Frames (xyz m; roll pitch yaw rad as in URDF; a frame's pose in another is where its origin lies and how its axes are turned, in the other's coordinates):
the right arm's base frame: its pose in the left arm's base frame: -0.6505 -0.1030 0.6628 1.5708 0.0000 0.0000
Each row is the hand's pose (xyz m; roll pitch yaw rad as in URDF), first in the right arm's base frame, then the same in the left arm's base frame.
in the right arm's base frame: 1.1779 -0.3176 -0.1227 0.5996 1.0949 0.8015
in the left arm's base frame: 0.5274 0.0197 0.3452 1.4277 -0.3354 1.2265
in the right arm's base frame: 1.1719 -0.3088 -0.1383 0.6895 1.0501 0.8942
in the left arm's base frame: 0.5214 0.0353 0.3540 1.4364 -0.3983 1.2261
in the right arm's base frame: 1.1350 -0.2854 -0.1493 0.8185 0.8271 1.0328
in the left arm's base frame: 0.4845 0.0463 0.3774 1.4998 -0.6204 1.1303
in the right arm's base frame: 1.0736 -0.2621 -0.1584 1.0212 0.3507 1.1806
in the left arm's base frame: 0.4231 0.0554 0.4007 1.8961 -1.0523 0.7659
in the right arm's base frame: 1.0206 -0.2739 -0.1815 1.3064 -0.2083 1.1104
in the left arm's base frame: 0.3701 0.0785 0.3889 -3.0109 -1.0686 -0.4440
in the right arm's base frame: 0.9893 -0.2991 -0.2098 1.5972 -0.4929 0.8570
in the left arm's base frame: 0.3388 0.1068 0.3637 -2.6152 -0.7287 -0.6871
